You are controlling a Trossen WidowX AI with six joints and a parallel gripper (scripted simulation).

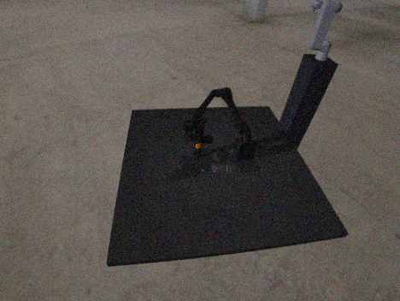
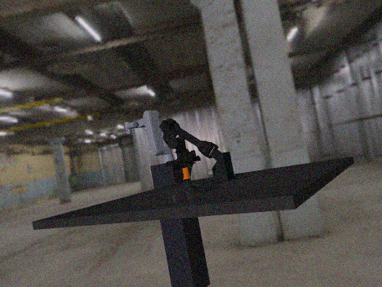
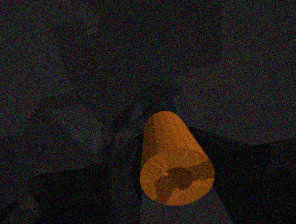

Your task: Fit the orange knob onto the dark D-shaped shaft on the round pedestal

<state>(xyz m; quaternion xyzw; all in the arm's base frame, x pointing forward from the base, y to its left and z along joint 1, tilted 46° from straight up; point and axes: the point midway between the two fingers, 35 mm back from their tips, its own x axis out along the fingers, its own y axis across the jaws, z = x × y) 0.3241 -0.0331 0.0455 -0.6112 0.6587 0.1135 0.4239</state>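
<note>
The orange knob lies 20 mm above my gripper tip. From my gripper tip the other things lie so: round dark pedestal: 40 mm below.
</note>
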